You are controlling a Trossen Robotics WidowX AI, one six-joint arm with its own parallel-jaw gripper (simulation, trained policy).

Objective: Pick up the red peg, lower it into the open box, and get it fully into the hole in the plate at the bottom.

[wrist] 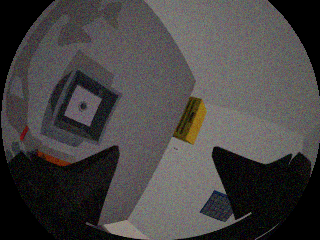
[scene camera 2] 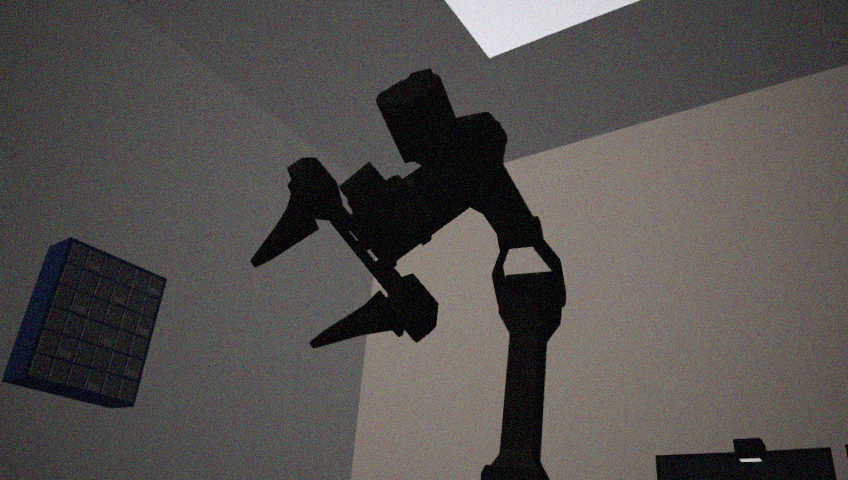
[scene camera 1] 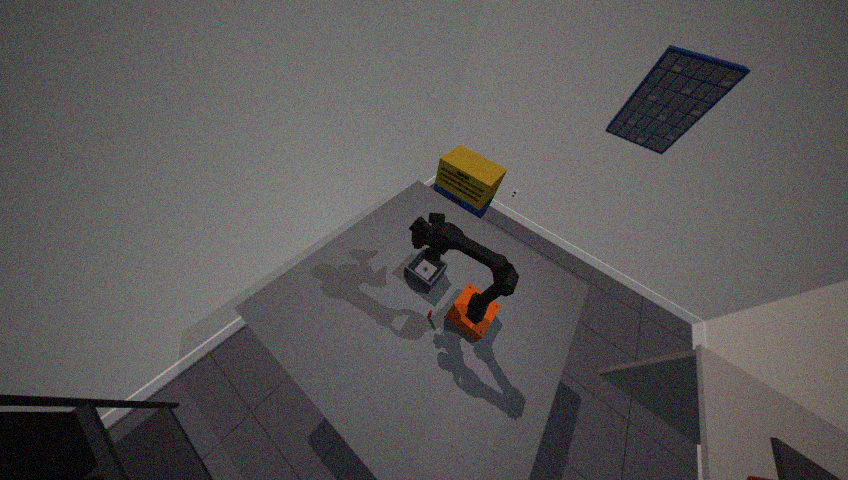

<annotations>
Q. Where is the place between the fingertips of my gripper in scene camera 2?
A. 280,304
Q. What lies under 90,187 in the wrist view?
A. My gripper.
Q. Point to a pale plate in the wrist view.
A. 84,114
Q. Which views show the dark box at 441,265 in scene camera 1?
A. The wrist view and scene camera 1 only.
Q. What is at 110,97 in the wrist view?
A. A dark box.
</annotations>
